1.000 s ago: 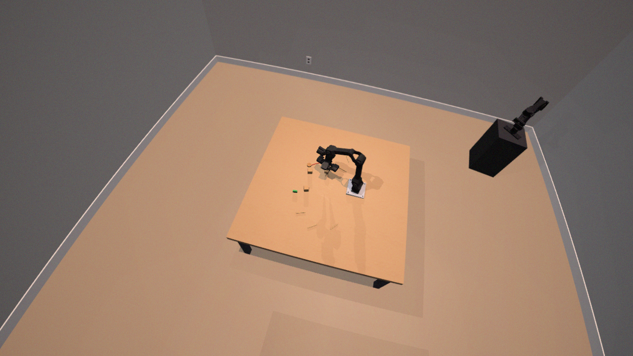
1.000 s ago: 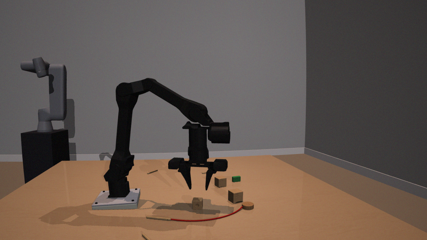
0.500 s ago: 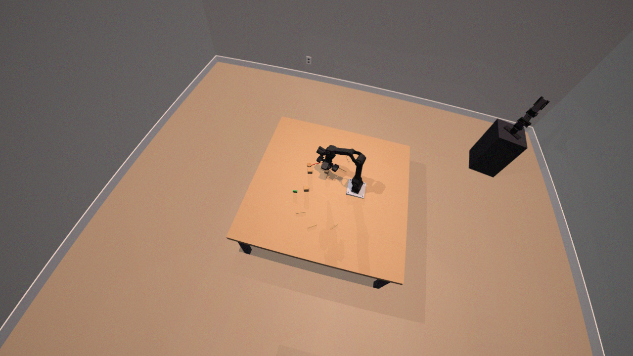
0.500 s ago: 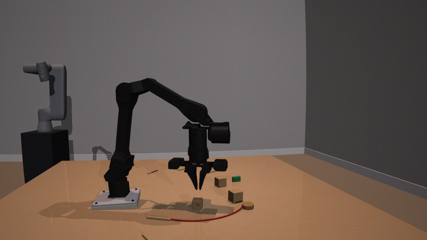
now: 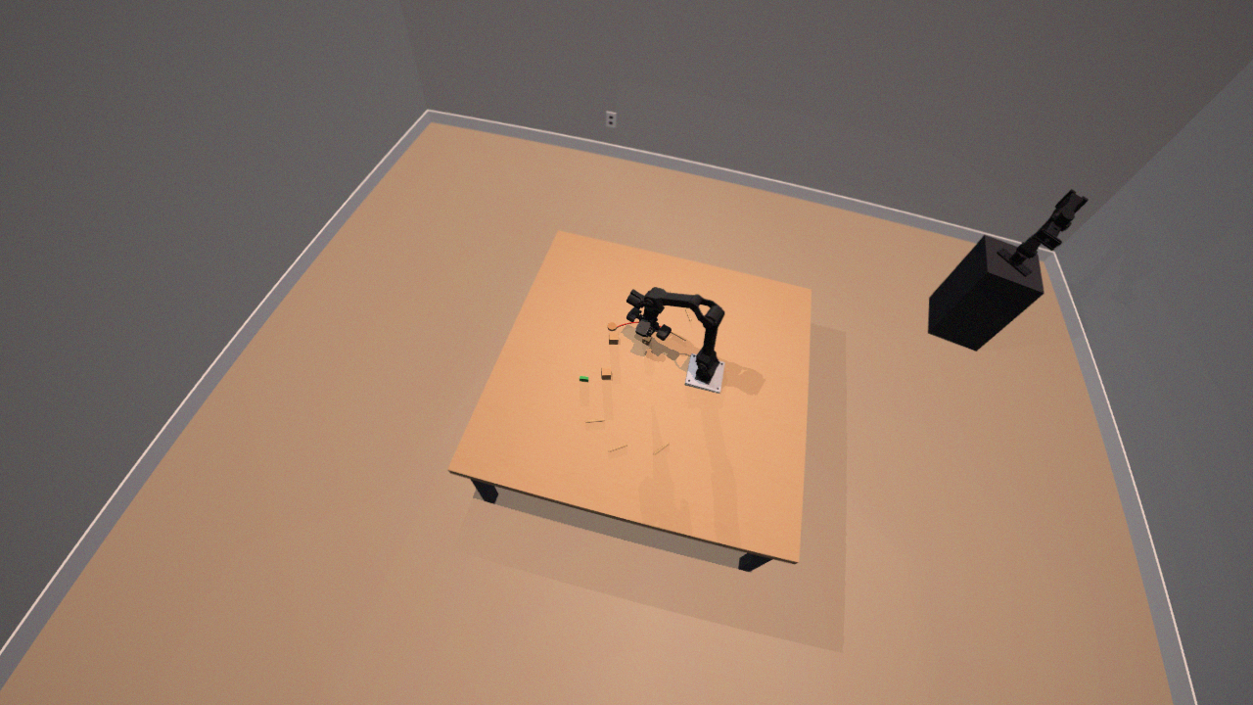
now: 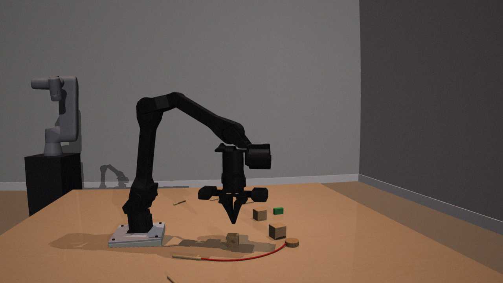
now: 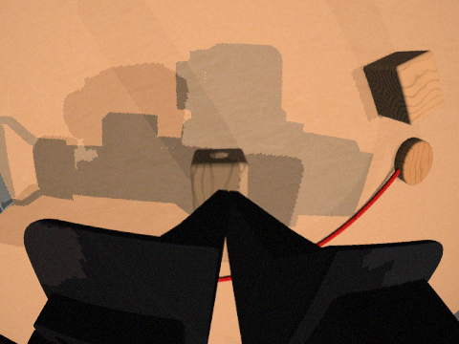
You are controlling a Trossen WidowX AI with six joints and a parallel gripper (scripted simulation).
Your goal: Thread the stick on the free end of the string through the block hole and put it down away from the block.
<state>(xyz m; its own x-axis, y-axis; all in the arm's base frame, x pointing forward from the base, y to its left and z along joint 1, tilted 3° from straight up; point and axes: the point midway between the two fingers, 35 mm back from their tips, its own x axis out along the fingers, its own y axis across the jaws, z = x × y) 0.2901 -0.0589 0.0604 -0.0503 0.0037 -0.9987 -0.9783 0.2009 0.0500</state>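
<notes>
My gripper tip is 10 cm to the left of the thin wooden stick, 10 cm past it and 6 cm above it. The rest, counted from my gripper tip: round wooden button 16 cm ahead, 5 cm below, 2 cm to the right; then small green block 28 cm to the left, 16 cm ahead, 5 cm below.
</notes>
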